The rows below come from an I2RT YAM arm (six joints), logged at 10 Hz.
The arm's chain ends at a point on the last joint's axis. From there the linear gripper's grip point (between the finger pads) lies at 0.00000 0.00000 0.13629 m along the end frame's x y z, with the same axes.
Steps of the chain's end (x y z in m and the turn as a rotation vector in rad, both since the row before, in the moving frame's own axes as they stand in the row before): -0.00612 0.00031 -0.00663 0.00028 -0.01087 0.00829; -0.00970 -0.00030 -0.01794 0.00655 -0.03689 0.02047; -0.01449 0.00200 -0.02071 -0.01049 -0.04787 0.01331; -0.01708 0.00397 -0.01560 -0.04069 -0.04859 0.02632; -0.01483 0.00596 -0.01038 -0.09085 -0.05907 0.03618; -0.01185 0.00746 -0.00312 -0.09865 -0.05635 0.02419; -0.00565 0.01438 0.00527 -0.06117 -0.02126 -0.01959
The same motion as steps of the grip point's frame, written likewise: -0.00760 0.00027 -0.00664 0.00028 -0.01087 0.00829; -0.01472 -0.00124 -0.01804 0.00655 -0.03689 0.02047; -0.02102 0.00339 -0.02087 -0.01049 -0.04787 0.01331; -0.02377 0.00942 -0.01587 -0.04069 -0.04859 0.02632; -0.02309 0.01817 -0.01118 -0.09085 -0.05907 0.03618; -0.01968 0.02078 -0.00400 -0.09865 -0.05635 0.02419; -0.00846 0.02274 0.00498 -0.06117 -0.02126 -0.01959
